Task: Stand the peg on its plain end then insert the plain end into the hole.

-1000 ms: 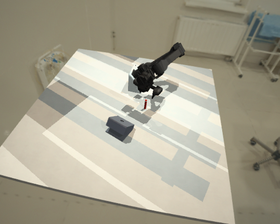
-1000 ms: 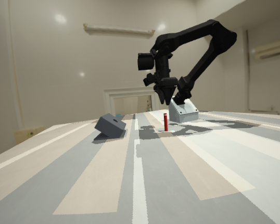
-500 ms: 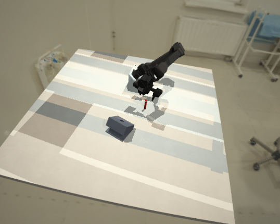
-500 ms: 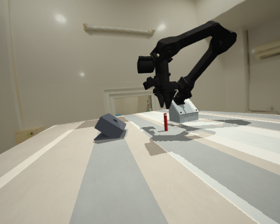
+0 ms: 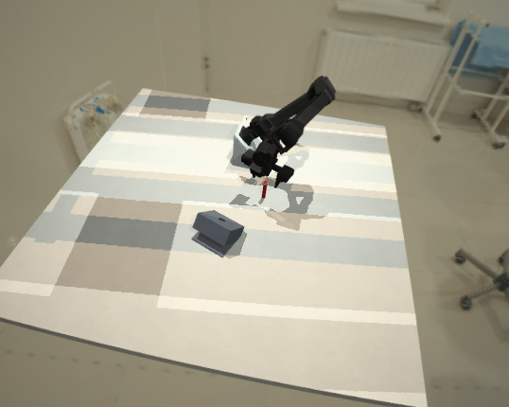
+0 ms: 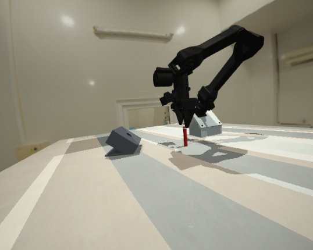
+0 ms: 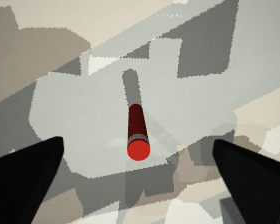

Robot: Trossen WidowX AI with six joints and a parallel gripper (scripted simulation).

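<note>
My gripper tip is now 20 mm above the red peg. Also, from my gripper tip: dark sloped panel (220 mm ahead, 110 mm to the right, 40 mm below).
</note>
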